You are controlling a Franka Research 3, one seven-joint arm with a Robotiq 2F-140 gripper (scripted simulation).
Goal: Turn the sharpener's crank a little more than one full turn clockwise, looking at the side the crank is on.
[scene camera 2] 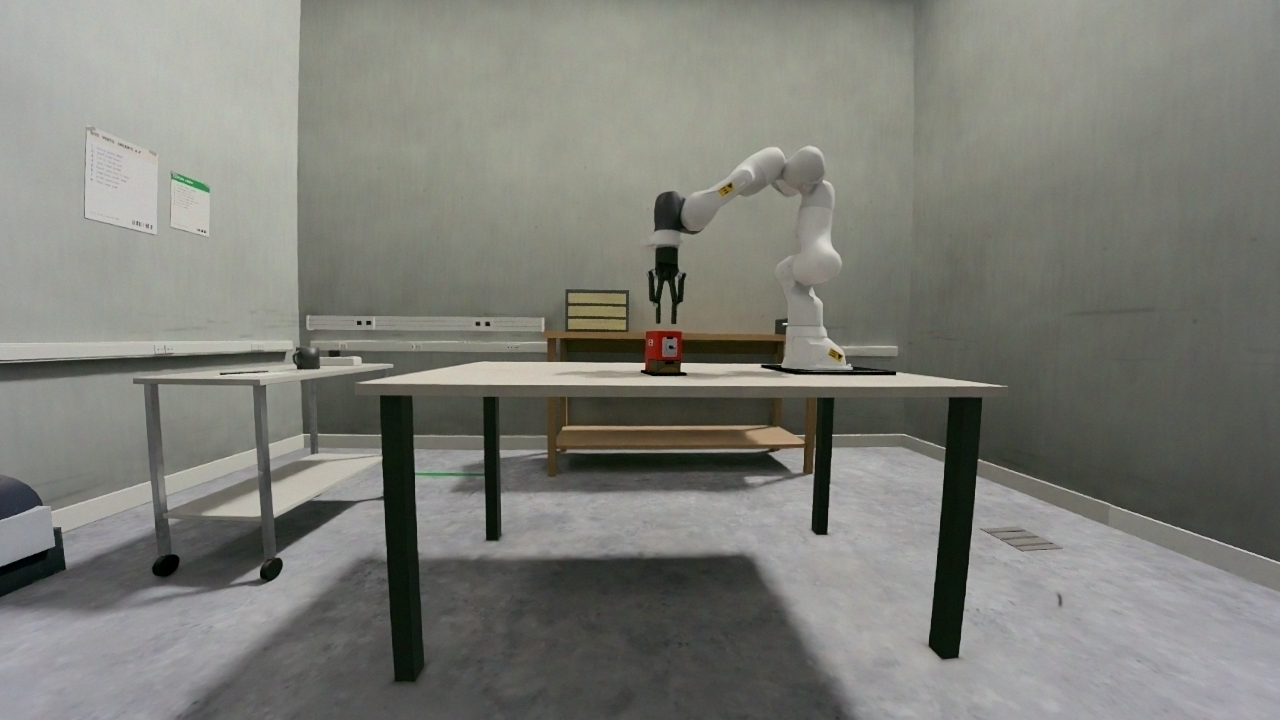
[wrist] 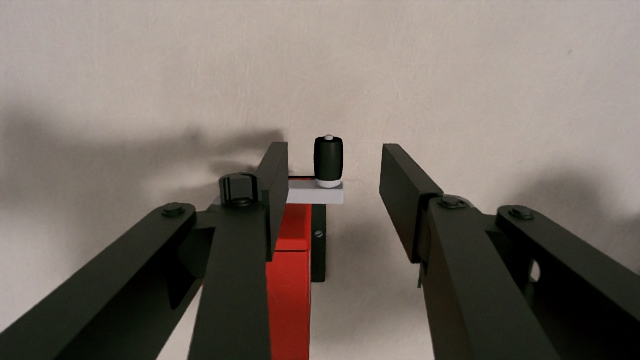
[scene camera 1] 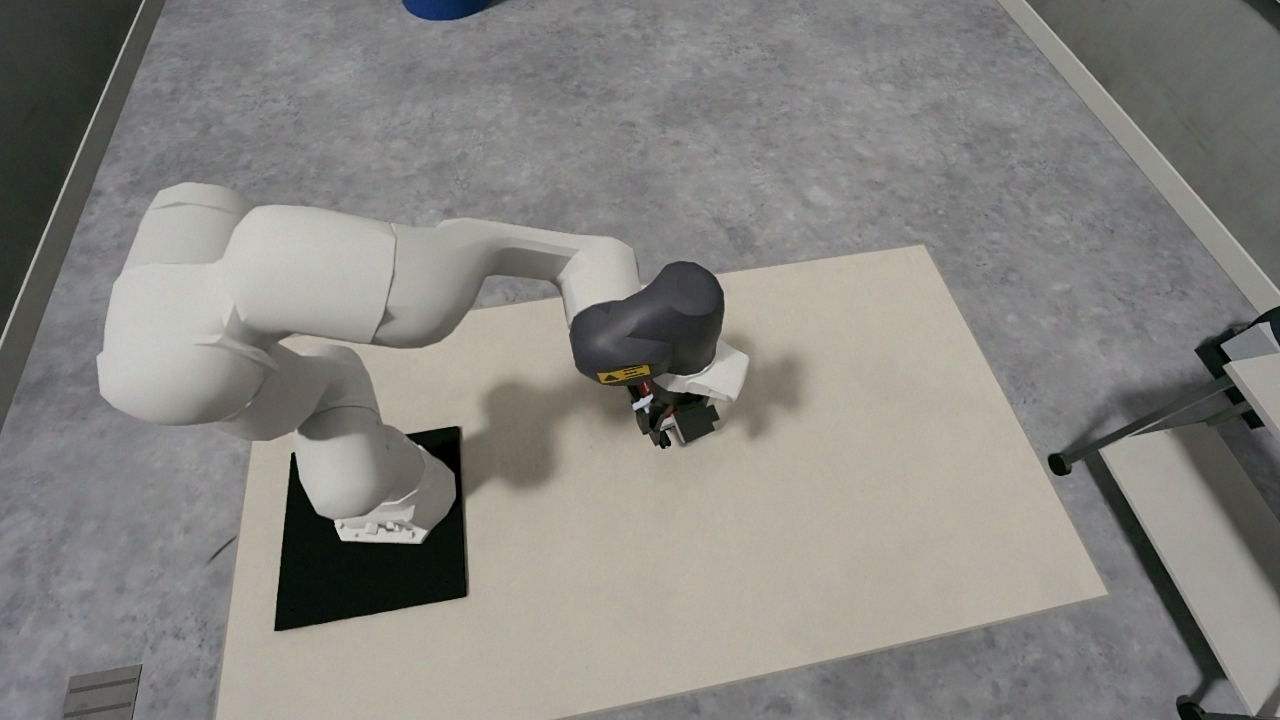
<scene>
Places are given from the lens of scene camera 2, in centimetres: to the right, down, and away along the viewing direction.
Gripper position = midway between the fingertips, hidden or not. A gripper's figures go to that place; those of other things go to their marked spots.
my gripper (scene camera 2: pixel 665 323): 9, -12, 131
red sharpener (scene camera 2: pixel 663 348): 7, -3, 113
</scene>
